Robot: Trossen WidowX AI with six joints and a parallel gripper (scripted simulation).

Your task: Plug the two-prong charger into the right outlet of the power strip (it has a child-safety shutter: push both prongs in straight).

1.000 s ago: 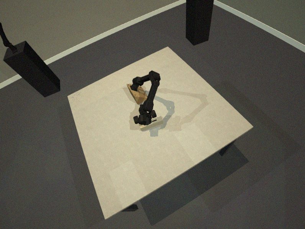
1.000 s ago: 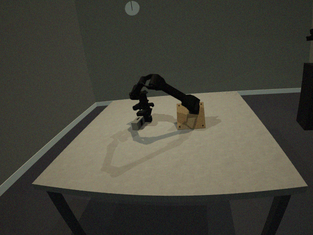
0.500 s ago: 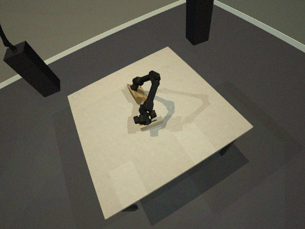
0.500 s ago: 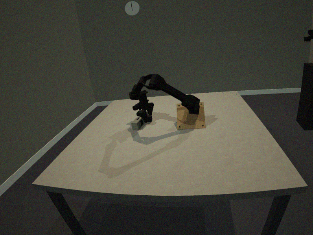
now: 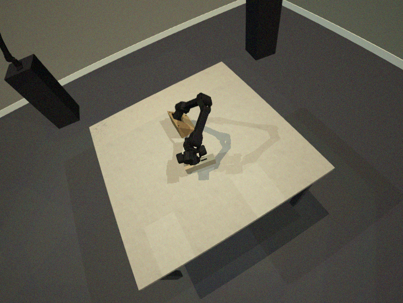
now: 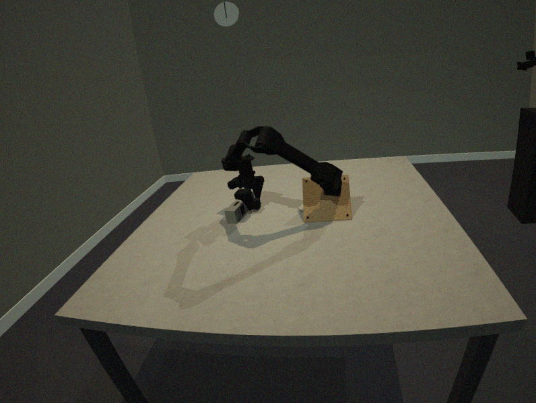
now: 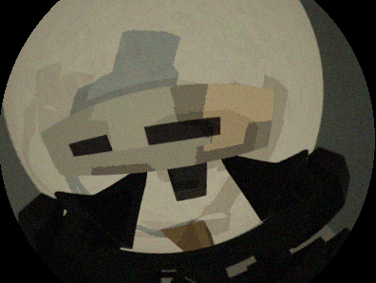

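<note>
My gripper tip is now 20 mm short of the black two-prong charger and 10 mm below it.
</note>
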